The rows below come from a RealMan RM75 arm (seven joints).
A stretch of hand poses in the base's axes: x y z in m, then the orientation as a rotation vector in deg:
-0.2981, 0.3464, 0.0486, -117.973, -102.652, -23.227
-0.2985, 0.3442, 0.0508, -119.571, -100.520, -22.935
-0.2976, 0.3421, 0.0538, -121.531, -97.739, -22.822
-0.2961, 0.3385, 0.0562, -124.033, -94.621, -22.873
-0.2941, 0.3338, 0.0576, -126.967, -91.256, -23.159
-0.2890, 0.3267, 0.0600, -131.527, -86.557, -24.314
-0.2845, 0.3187, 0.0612, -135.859, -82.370, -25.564
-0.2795, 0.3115, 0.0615, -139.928, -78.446, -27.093
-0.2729, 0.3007, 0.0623, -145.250, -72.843, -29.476
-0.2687, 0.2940, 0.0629, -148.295, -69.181, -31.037
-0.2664, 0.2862, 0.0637, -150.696, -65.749, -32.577
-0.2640, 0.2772, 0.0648, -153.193, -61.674, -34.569
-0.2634, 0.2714, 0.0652, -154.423, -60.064, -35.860
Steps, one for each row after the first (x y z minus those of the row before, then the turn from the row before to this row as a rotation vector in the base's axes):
-0.0004, -0.0022, 0.0022, 0.007, 0.724, -1.772
0.0009, -0.0021, 0.0030, 0.138, 0.786, -2.299
0.0015, -0.0036, 0.0024, -0.044, 0.629, -2.781
0.0020, -0.0047, 0.0014, -0.210, 0.400, -3.167
0.0051, -0.0071, 0.0024, -0.544, -0.174, -4.767
0.0045, -0.0080, 0.0012, -0.792, -0.490, -4.386
0.0050, -0.0072, 0.0003, -0.823, -0.790, -4.131
0.0066, -0.0108, 0.0008, -1.028, -1.273, -5.639
0.0042, -0.0067, 0.0006, -0.492, -0.806, -3.460
0.0023, -0.0078, 0.0008, -0.193, -0.754, -3.040
0.0024, -0.0090, 0.0011, -0.050, -0.984, -3.466
0.0006, -0.0058, 0.0004, -0.229, -0.786, -1.520

